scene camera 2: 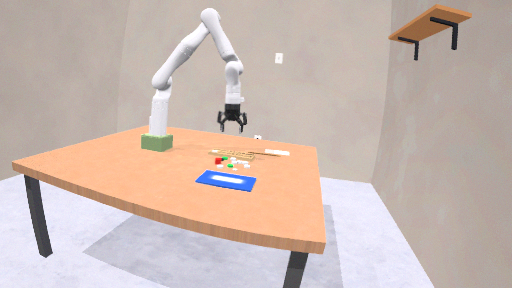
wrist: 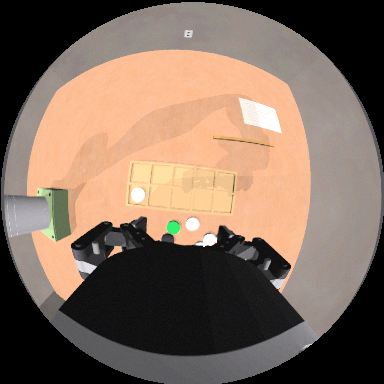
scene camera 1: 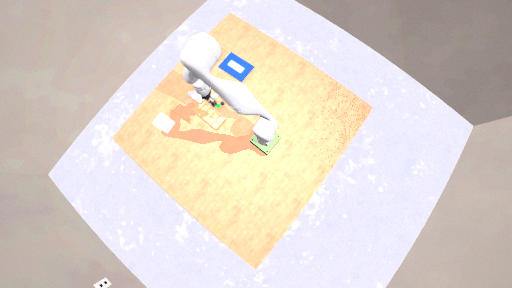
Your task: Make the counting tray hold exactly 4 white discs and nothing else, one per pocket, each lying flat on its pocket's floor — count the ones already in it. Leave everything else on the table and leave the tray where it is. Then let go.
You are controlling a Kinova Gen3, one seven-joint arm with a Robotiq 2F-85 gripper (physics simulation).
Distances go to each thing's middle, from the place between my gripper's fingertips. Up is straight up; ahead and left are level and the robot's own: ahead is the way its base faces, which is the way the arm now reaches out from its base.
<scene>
I see the wooden counting tray (wrist: pixel 168 186) 12 cm below my hand and 5 cm to the left of it.
</scene>
